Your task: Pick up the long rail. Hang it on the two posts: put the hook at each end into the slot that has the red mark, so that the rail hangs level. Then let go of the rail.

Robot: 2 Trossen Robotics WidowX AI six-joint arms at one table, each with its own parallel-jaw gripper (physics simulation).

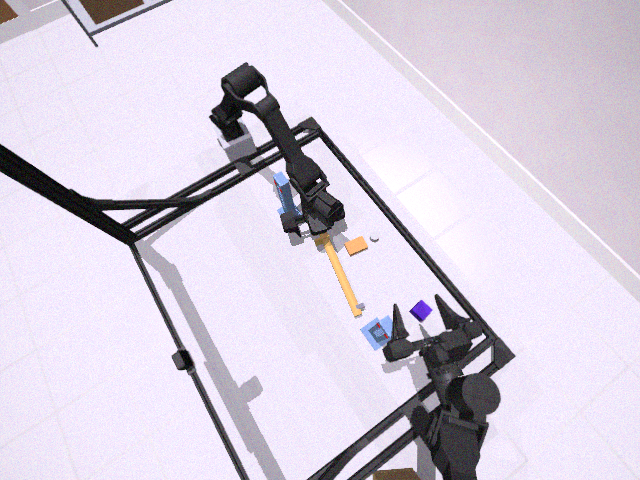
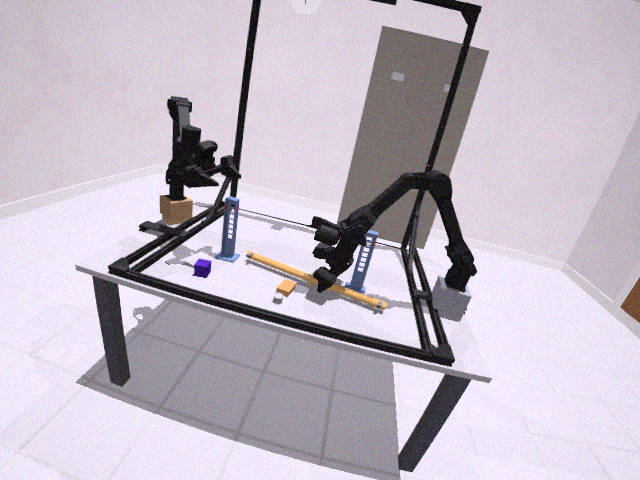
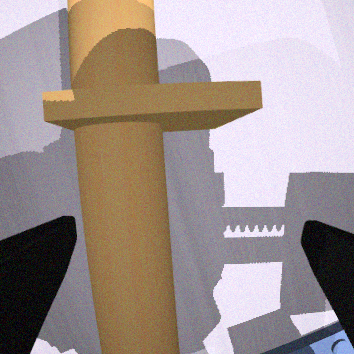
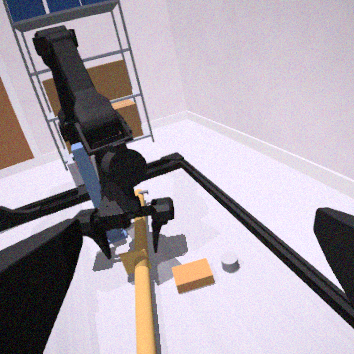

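Where they show: left gripper, fingertip midpoint: [image 2: 324, 285] [image 3: 191, 230] [image 4: 132, 254]; right gripper, fingertip midpoint: [image 1: 415, 299] [image 2: 230, 180] [image 4: 198, 224]; left arm's base, link origin: [image 1: 232, 131] [image 2: 454, 284]; right arm's base, link origin: [image 2: 176, 197].
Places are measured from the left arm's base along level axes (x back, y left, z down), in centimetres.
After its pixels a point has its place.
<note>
The long orange rail [image 1: 341, 273] {y 9.3, x -57.6, z 6.4 cm} [image 2: 279, 267] {y 10.4, x -57.0, z 7.3 cm} [image 3: 127, 200] {y 10.4, x -43.1, z 6.5 cm} [image 4: 144, 300] {y 9.8, x -55.5, z 6.5 cm} lies on the table, with a flat tab near its middle and small grey hooks at its ends. One blue post [image 1: 285, 196] {y 4.4, x -33.4, z -5.4 cm} [image 2: 364, 260] {y 3.7, x -30.6, z -0.7 cm} [image 4: 87, 175] {y 5.0, x -33.3, z -5.7 cm} stands beside my left arm. The other blue post [image 1: 377, 333] {y 8.6, x -76.9, z -0.4 cm} [image 2: 230, 227] {y 8.8, x -77.0, z -0.4 cm} stands near my right gripper; both have red marks near the top. My left gripper [image 1: 310, 232] {y 8.7, x -41.1, z 9.7 cm} [image 2: 330, 276] {y 8.7, x -41.1, z 9.7 cm} [image 3: 191, 230] {y 8.7, x -41.1, z 9.7 cm} [image 4: 132, 254] {y 8.7, x -41.1, z 9.7 cm} is open and points down over the rail beside the tab. My right gripper [image 1: 416, 301] {y 15.8, x -74.8, z -18.8 cm} [image 2: 227, 180] {y 15.8, x -74.8, z -18.8 cm} [image 4: 198, 224] {y 15.8, x -74.8, z -18.8 cm} is open, raised and away from the rail.
An orange block [image 1: 356, 245] {y 17.9, x -51.7, z 8.1 cm} [image 2: 285, 287] {y 19.4, x -51.3, z 8.0 cm} [image 4: 193, 275] {y 17.9, x -52.6, z 8.1 cm} and a small grey cylinder [image 1: 374, 238] {y 23.9, x -52.3, z 8.1 cm} [image 2: 278, 297] {y 25.3, x -51.2, z 8.0 cm} [image 4: 230, 262] {y 24.3, x -52.7, z 8.0 cm} lie beside the rail. A purple cube [image 1: 421, 310] {y 23.6, x -77.3, z 6.1 cm} [image 2: 202, 267] {y 25.7, x -76.2, z 6.5 cm} lies near my right gripper. A black frame [image 1: 382, 204] {y 32.4, x -43.3, z 8.5 cm} [image 2: 289, 318] {y 32.3, x -45.2, z 8.3 cm} borders the table.
</note>
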